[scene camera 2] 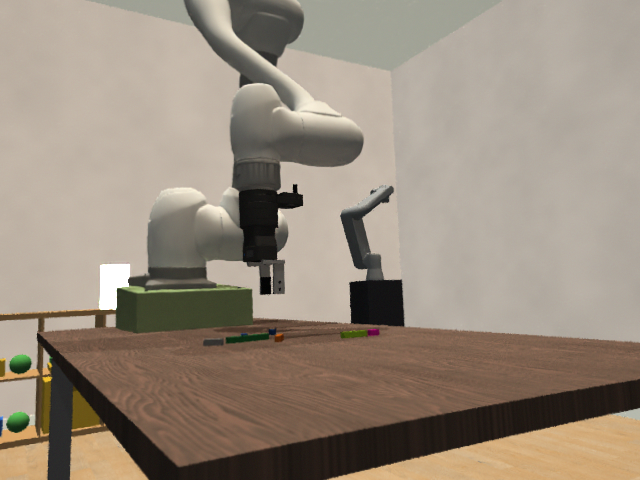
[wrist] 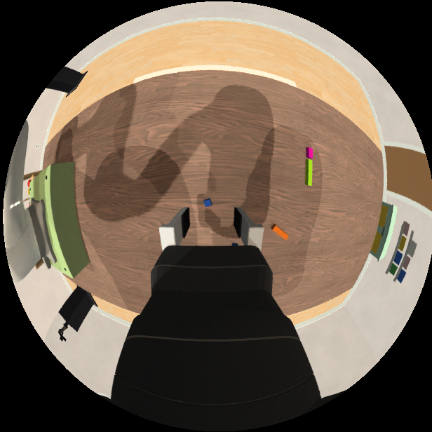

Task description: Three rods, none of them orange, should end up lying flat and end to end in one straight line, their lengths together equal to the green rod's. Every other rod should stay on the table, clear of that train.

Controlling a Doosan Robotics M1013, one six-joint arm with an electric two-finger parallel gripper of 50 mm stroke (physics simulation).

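Seen in the pictures: gripper, between the fingertips: (scene camera 2: 272,294); arm's base, origin of its link: (scene camera 2: 177,287).
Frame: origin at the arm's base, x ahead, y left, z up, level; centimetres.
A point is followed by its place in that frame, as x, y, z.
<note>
My gripper (scene camera 2: 271,293) @(51.3, 10.6, -2.9) (wrist: 211,216) is open and empty, high above the table. A lime rod (scene camera 2: 353,334) @(68.6, 19.3, -10.2) (wrist: 309,172) and a magenta rod (scene camera 2: 373,332) @(68.1, 23.5, -10.2) (wrist: 309,153) lie flat, end to end in one line. A small blue rod (scene camera 2: 272,331) @(51.0, 10.6, -10.1) (wrist: 208,202) lies below and slightly ahead of the fingers in the wrist view. Another blue rod (scene camera 2: 244,334) @(57.0, 3.4, -9.8) (wrist: 235,245) is mostly hidden, behind the green rod (scene camera 2: 247,338) @(61.5, 2.7, -10.2) in the scene view. An orange rod (scene camera 2: 279,337) @(66.4, 6.7, -10.0) (wrist: 280,232) lies to the right of the fingers in the wrist view. A grey rod (scene camera 2: 212,342) @(63.7, -3.7, -10.2) lies left of the green rod.
The wooden table (scene camera 2: 361,382) @(108.5, -0.2, -10.8) (wrist: 225,115) carries the rods. The green robot base block (scene camera 2: 186,310) @(15.3, -0.1, -6.1) (wrist: 67,215) stands at its far left edge in the scene view. A black pedestal (scene camera 2: 376,303) with a small grey arm (scene camera 2: 356,237) stands behind the table.
</note>
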